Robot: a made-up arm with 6 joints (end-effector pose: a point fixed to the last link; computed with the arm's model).
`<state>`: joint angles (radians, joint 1 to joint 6).
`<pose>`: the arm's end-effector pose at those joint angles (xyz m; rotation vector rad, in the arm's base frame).
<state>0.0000 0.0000 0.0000 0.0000 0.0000 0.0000</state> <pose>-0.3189 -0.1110 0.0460 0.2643 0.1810 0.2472</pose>
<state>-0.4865 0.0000 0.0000 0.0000 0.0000 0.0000</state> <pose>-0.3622 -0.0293 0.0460 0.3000 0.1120 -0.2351</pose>
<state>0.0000 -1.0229 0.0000 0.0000 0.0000 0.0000</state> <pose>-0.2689 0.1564 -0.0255 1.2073 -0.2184 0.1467</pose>
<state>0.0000 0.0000 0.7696 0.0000 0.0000 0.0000</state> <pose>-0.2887 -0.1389 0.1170 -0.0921 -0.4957 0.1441</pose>
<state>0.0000 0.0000 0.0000 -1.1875 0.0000 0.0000</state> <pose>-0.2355 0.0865 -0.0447 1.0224 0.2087 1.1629</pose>
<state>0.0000 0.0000 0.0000 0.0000 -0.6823 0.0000</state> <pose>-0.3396 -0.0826 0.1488 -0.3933 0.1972 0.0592</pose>
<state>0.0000 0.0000 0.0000 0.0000 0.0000 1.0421</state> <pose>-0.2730 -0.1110 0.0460 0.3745 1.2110 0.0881</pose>
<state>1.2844 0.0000 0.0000 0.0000 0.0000 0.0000</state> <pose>-0.0936 -0.1563 0.0460 0.1137 0.3340 1.5196</pose>
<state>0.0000 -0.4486 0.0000 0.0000 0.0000 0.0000</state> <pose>-0.3061 -0.0020 -0.0194 0.6806 0.0112 0.2090</pose>
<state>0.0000 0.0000 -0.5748 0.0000 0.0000 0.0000</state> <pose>-0.3699 -0.0854 0.0218 0.5225 0.6925 0.3106</pose>
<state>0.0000 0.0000 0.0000 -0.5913 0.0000 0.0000</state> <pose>-0.2555 -0.0315 -0.0201 0.6427 0.2001 0.7021</pose>
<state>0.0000 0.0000 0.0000 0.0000 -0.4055 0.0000</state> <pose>-0.3312 -0.1028 0.1097 -0.1269 0.1924 0.1370</pose>
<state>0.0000 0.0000 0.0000 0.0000 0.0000 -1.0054</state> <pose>-0.3420 -0.1110 0.0081 0.1156 -0.8133 0.3533</pose>
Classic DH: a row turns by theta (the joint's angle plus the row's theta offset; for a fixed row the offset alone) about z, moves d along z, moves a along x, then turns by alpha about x. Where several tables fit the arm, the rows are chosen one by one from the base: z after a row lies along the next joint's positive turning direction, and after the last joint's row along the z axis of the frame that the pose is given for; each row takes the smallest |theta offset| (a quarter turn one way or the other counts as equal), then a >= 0, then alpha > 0; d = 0 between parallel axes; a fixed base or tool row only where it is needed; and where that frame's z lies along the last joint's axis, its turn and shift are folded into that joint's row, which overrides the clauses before.
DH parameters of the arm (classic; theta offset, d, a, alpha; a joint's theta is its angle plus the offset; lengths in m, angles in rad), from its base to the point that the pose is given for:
base (fixed): -0.0963 0 -0.1768 0
joint 1: 1.4291 0.2337 0.0427 -1.3713
joint 2: 1.3404 0.1347 0.0883 -1.4794
joint 3: 1.0038 0.0345 0.0015 1.1324
joint 4: 1.3864 0.1863 0.0327 2.5343
joint 5: 1.5367 0.1429 0.0558 -1.5121
joint 6: -1.1723 -0.1548 -0.031 1.8081
tool (fixed): 0.2751 0.0351 0 0

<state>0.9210 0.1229 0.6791 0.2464 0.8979 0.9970</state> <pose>-0.0516 -0.1074 0.0756 0.2218 0.7937 1.3676</pose>
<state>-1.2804 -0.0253 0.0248 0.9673 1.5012 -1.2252</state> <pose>-0.3057 0.1821 -0.0651 -0.4582 -1.6562 -1.2800</pose>
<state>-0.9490 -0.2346 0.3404 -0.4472 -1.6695 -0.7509</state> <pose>-0.2798 0.1847 0.1658 -1.4437 -0.1225 -0.5412</pose>
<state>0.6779 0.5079 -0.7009 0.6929 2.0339 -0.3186</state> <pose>-0.3547 -0.2576 0.0321 1.2645 0.5242 0.2577</pose>
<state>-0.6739 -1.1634 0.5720 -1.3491 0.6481 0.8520</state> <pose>0.0975 0.1805 0.2322 0.7291 -0.5899 1.4353</pose>
